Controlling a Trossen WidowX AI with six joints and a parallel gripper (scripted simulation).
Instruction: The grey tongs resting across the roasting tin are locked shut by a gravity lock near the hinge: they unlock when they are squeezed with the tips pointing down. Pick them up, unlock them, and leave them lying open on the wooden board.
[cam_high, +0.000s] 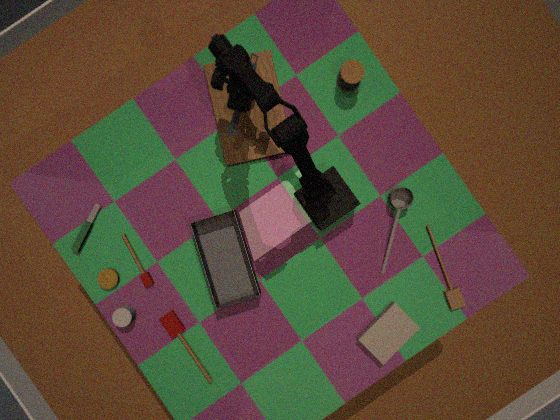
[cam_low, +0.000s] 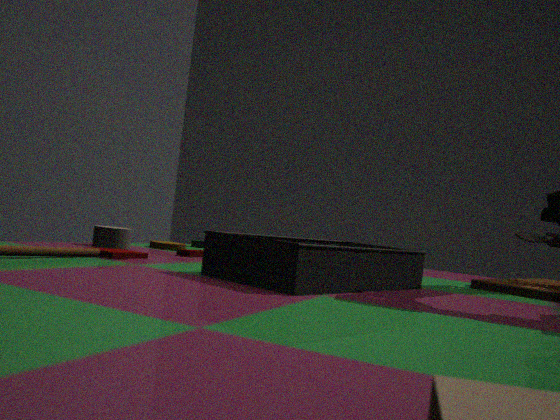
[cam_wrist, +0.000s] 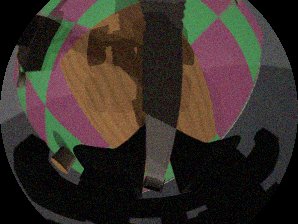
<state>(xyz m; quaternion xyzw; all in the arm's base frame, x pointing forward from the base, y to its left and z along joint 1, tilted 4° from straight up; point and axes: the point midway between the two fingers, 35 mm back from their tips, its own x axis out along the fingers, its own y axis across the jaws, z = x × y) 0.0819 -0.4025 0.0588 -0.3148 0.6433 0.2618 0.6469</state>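
The wooden board is 1 cm ahead of my gripper tip, 3 cm to the left of it and 5 cm below it. From my gripper tip the other things lie so: roasting tin 29 cm ahead, 47 cm to the left, 3 cm below; beige block 11 cm behind, 94 cm to the left, 5 cm below; knife 68 cm ahead, 16 cm to the left, 5 cm below.
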